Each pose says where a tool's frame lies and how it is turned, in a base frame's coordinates. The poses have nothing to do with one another.
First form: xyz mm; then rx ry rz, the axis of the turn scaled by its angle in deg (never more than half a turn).
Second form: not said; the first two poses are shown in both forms.
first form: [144 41 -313 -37.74 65.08 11.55]
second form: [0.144 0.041 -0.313 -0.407 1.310 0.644]
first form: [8 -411 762 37.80 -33.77 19.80]
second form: [0.008 -0.411 0.762 2.485 0.880 -2.115]
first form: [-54 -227 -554 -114.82 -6.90 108.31]
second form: [-0.054 -0.227 -0.554 -0.336 1.592 2.925]
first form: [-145 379 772 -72.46 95.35 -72.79]
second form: [-0.145 0.379 0.772 -1.611 1.866 -0.312]
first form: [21 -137 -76 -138.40 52.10 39.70]
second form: [0.021 -0.137 -0.076 -0.385 2.441 2.037]
